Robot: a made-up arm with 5 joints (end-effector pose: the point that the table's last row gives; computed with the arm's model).
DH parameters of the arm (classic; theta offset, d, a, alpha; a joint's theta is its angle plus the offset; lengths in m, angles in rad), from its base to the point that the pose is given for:
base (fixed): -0.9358 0 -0.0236 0
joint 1: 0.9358 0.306 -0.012 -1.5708
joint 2: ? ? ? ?
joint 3: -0.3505 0 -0.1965 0
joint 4: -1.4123 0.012 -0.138 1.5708
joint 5: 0 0.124 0.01 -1.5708
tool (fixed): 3.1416 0.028 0 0
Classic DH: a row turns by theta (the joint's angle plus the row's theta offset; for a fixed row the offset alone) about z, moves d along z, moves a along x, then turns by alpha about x.
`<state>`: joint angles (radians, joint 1 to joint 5).
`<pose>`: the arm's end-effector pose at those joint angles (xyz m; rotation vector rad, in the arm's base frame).
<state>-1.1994 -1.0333 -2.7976 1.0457 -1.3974</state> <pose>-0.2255 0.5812 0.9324 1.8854 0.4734 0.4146</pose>
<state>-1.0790 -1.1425 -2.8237 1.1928 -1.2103</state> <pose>-0.3097 0.5975 0.8681 1.8402 0.7143 0.6733</pose>
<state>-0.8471 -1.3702 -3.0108 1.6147 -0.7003</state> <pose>-0.4831 0.5906 0.6928 1.5953 1.2598 1.3098</pose>
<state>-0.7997 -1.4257 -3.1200 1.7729 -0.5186</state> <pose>-0.5183 0.5830 0.6348 1.4729 1.4123 1.5089</pose>
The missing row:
joint 2: -1.3787 0 0.5134 0
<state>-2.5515 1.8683 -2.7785 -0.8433 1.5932</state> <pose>-0.5879 -0.3911 0.1559 0.0812 0.2102 2.1557</pose>
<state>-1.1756 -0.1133 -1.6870 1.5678 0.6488</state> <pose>0.1703 -0.3179 0.8053 -1.1369 1.2002 -1.5991</pose>
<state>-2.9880 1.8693 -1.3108 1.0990 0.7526</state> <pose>-0.2331 -0.0547 -0.2554 1.5963 1.7930 -0.5981</pose>
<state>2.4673 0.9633 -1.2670 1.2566 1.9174</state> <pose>-0.4444 0.3477 0.1287 -2.2591 -0.9351 -0.0475</pose>
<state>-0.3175 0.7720 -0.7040 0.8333 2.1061</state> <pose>0.4003 -0.1105 0.1950 1.4419 -2.4522 1.2532</pose>
